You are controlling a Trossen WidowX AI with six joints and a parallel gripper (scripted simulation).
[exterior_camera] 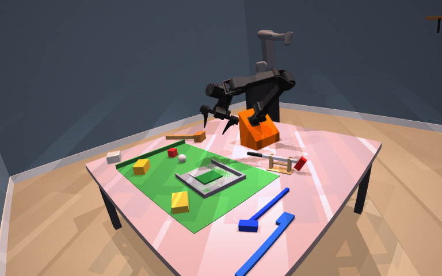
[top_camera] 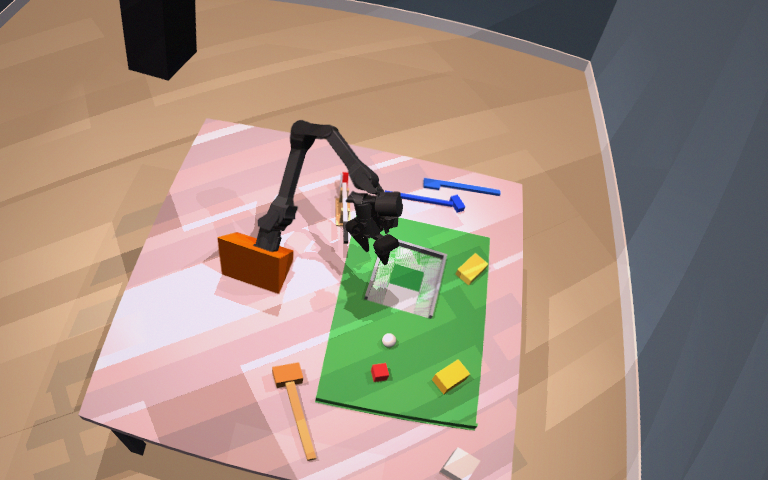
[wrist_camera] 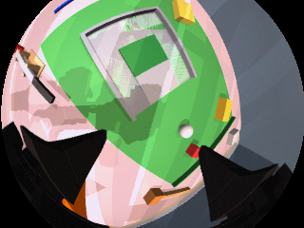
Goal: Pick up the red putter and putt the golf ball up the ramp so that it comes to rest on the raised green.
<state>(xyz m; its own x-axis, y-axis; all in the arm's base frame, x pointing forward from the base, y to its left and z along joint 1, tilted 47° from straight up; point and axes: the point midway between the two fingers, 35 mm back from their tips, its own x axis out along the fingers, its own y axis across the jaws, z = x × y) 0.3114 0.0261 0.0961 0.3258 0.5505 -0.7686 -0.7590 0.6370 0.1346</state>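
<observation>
My gripper tip is 180 mm past the red putter, 240 mm to the right of it and 120 mm above it. Also, from my gripper tip: red cube 130 mm ahead, 270 mm to the right, 160 mm below; white golf ball 120 mm ahead, 160 mm to the right, 160 mm below.
</observation>
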